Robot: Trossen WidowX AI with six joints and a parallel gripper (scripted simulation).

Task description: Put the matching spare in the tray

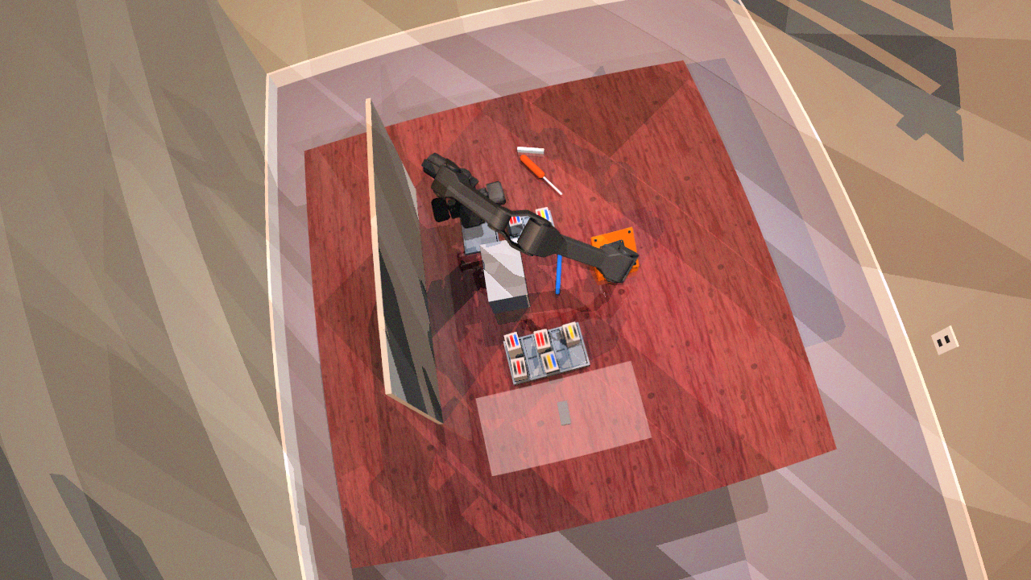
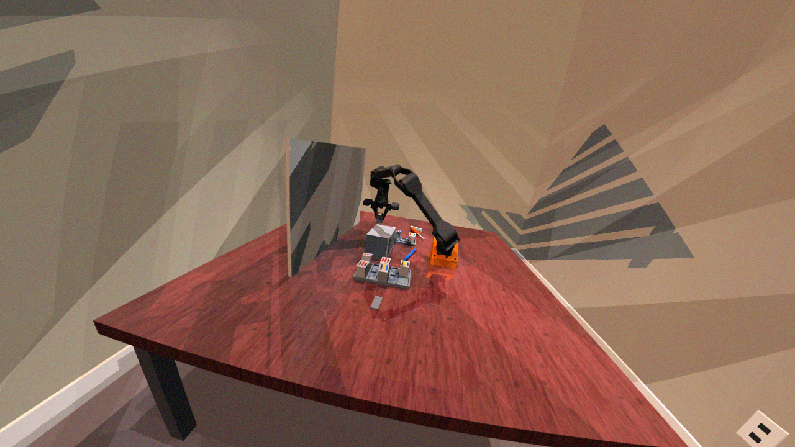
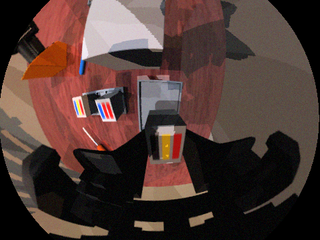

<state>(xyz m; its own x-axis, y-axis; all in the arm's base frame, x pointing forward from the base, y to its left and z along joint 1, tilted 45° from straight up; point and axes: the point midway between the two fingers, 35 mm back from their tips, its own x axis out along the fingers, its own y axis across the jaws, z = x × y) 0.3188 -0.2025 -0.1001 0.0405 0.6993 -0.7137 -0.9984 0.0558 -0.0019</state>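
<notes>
Now: the grey tray 90 mm below my gripper tip. From my gripper tip the other things lie so: spare block (20 mm above); blue pen (180 mm behind, 190 mm to the left, 90 mm below); mounted unit (30 mm behind, 190 mm to the left, 40 mm below).
</notes>
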